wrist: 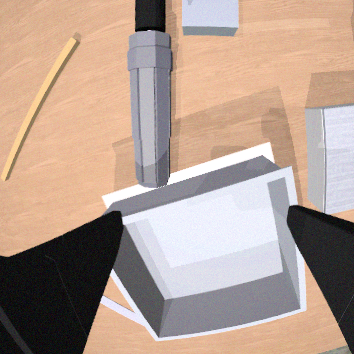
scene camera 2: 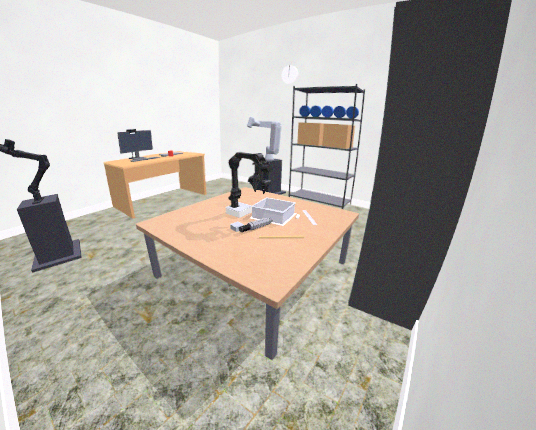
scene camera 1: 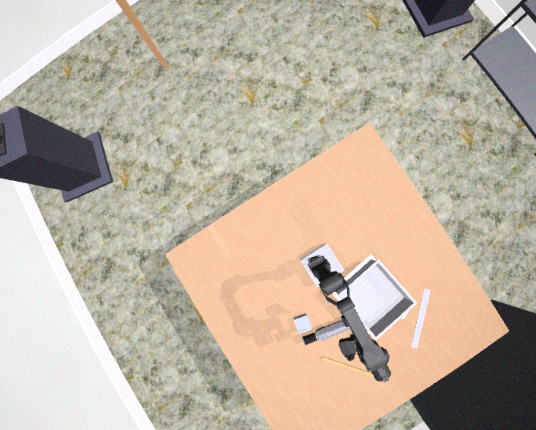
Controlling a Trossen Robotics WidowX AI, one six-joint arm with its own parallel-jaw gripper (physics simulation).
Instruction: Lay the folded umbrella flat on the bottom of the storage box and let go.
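Places are measured from the arm's base along level axes (x back, y right, z up), in metres.
Pixels of known places: gripper, between the fingertips: (wrist: pixel 206 217) (scene camera 2: pixel 259 193); arm's base, origin of its link: (scene camera 2: pixel 234 206) (scene camera 1: pixel 316 262).
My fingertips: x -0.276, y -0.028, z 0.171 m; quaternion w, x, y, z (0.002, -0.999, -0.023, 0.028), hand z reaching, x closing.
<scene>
For each thing: its top centre in the pictures, then the offset to it from my fingertips.
- folded umbrella, centre of its top: (wrist: pixel 145 83) (scene camera 1: pixel 331 333) (scene camera 2: pixel 256 220) dx -0.066, dy +0.083, dz -0.169 m
- storage box, centre of its top: (wrist: pixel 208 280) (scene camera 1: pixel 377 299) (scene camera 2: pixel 274 204) dx +0.021, dy -0.173, dz -0.131 m
- small pale block, centre of its top: (scene camera 1: pixel 303 324) (scene camera 2: pixel 237 224) dx +0.011, dy +0.195, dz -0.192 m
- thin yellow stick, centre of its top: (wrist: pixel 28 116) (scene camera 1: pixel 350 368) (scene camera 2: pixel 281 236) dx -0.285, dy +0.050, dz -0.216 m
- white strip, centre of its top: (wrist: pixel 109 303) (scene camera 1: pixel 420 318) (scene camera 2: pixel 309 217) dx -0.186, dy -0.370, dz -0.226 m
The folded umbrella (scene camera 1: pixel 331 330) (scene camera 2: pixel 261 223) (wrist: pixel 151 110), grey with a black handle, lies on the table outside the storage box. In the wrist view its tip overlaps the white edge along the box's near side; whether it touches cannot be told. In scene camera 1 the arm hides its tip end. The storage box (scene camera 1: pixel 394 318) (scene camera 2: pixel 267 214) (wrist: pixel 235 312) is light grey and open-topped, and its visible bottom is bare. My gripper (scene camera 2: pixel 258 189) (wrist: pixel 206 217) is open and empty, pointing down above the box, with its fingers wide apart in the wrist view.
A small pale block (scene camera 1: pixel 302 324) (scene camera 2: pixel 235 226) (wrist: pixel 210 14) lies beside the umbrella's handle. A thin yellow stick (scene camera 1: pixel 345 365) (scene camera 2: pixel 281 237) (wrist: pixel 40 107) and a white strip (scene camera 1: pixel 420 318) (scene camera 2: pixel 309 217) (wrist: pixel 120 309) lie on the table. The arm's white base (scene camera 2: pixel 239 210) (wrist: pixel 338 160) stands beside the box.
</scene>
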